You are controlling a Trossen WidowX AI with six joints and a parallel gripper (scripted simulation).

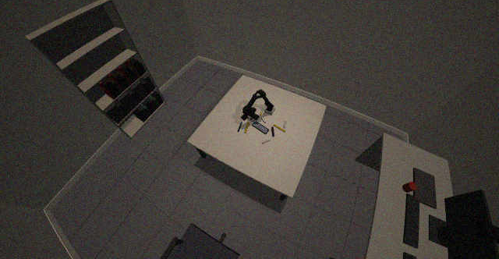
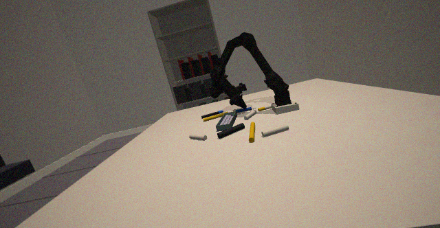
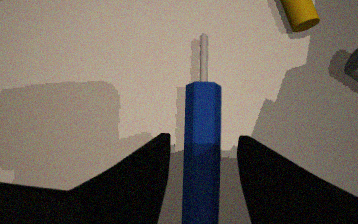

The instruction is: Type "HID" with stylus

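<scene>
Right now my gripper tip is 20 mm past the blue stylus and 10 mm above it. From my gripper tip the other things lie so: black cylinder (310 mm to the left, 60 mm ahead, 10 mm below).
</scene>
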